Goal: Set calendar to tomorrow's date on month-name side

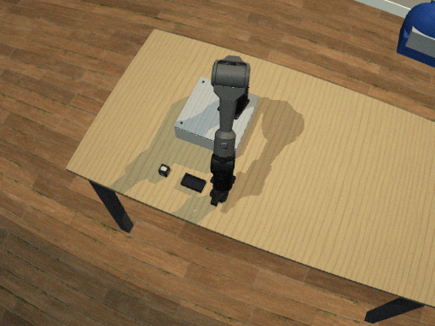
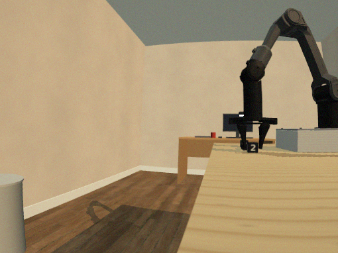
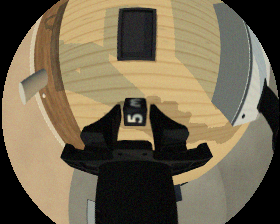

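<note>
My hand is right at the black calendar cube. Round my hand: calendar tray 110 mm to the right, 10 mm below, 10 mm ahead.
</note>
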